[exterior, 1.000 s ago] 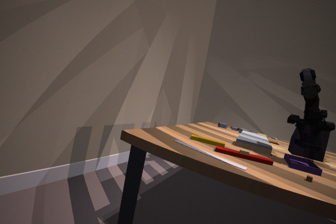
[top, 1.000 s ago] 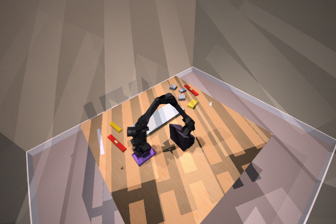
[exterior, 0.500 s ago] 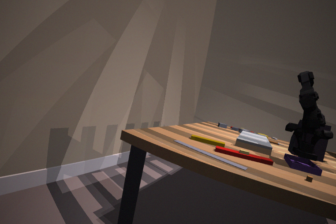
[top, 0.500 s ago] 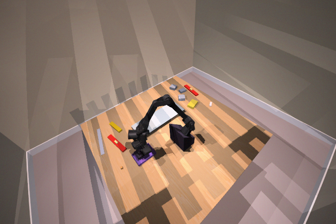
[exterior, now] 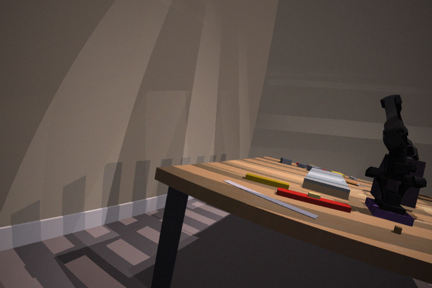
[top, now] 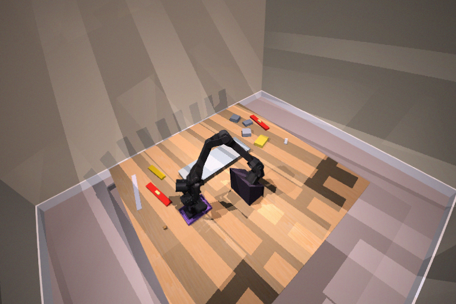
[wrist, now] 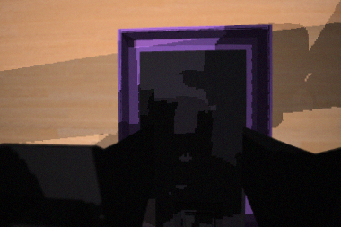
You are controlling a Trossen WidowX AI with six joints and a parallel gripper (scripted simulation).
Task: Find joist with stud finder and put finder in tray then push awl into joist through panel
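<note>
My gripper tip is now 1 cm to the left of the purple tray and 3 cm above it. Also, from my gripper tip: yellow bar: 42 cm ahead, 9 cm to the left, 3 cm below; then black stud finder: 2 cm to the right, 2 cm above; then small brown cube: 1 cm ahead, 18 cm to the left, 3 cm below.
</note>
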